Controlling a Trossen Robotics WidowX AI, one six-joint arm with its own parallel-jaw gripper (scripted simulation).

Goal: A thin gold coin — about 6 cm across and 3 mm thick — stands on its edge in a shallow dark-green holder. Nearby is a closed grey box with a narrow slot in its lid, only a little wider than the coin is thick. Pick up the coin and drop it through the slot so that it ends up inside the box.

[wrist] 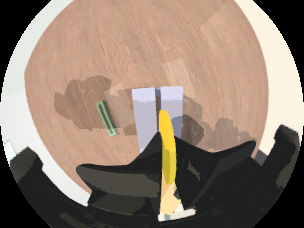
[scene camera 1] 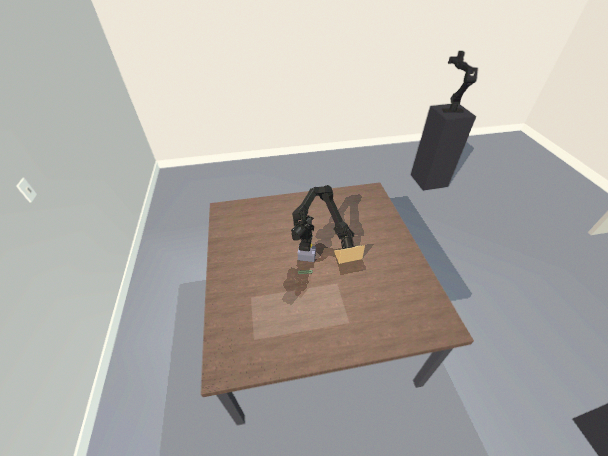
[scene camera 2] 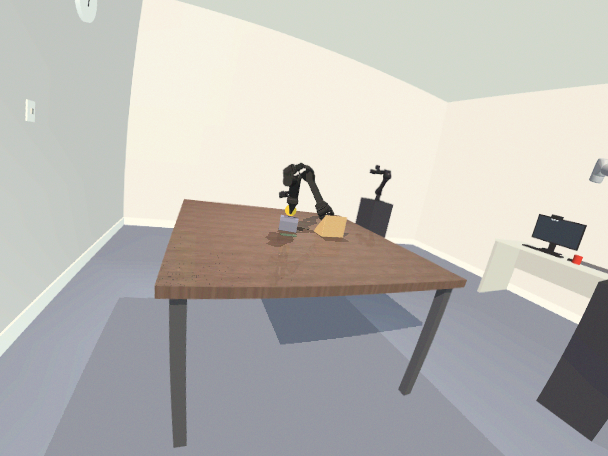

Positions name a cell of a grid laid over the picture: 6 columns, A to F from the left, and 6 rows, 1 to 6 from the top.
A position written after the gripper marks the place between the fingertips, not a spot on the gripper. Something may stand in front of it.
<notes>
The gripper (wrist: D4) holds a gold coin (wrist: D5). Also in view: a grey box (wrist: C3).
</notes>
